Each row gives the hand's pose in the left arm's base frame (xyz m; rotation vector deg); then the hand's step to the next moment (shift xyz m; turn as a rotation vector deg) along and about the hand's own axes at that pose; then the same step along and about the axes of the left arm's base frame.
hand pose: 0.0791 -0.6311 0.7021 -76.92 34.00 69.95
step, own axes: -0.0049 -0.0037 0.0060 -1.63 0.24 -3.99
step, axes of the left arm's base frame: -0.0001 0.0048 0.0071 0.47 -4.26 0.51
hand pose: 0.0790 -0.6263 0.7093 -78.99 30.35 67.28
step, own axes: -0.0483 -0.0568 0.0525 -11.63 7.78 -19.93
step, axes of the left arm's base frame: 0.0128 0.0447 0.0785 -4.66 -23.77 2.49
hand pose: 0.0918 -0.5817 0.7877 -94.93 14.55 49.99
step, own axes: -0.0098 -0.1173 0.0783 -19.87 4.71 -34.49
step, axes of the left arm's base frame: 0.0311 0.1028 0.0919 -2.69 -38.53 10.72
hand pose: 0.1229 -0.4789 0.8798 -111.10 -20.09 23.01
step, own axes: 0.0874 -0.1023 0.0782 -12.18 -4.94 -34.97
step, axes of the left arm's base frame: 0.0388 0.1402 0.0552 3.87 -32.00 18.89
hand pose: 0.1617 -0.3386 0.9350 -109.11 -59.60 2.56
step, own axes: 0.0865 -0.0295 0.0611 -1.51 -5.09 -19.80
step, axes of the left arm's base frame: 0.0106 0.1077 0.0192 4.17 -14.01 14.37
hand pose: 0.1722 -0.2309 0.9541 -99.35 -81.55 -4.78
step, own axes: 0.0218 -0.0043 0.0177 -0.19 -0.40 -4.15
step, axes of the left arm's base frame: -0.0040 0.0279 0.0032 1.47 -2.82 2.70
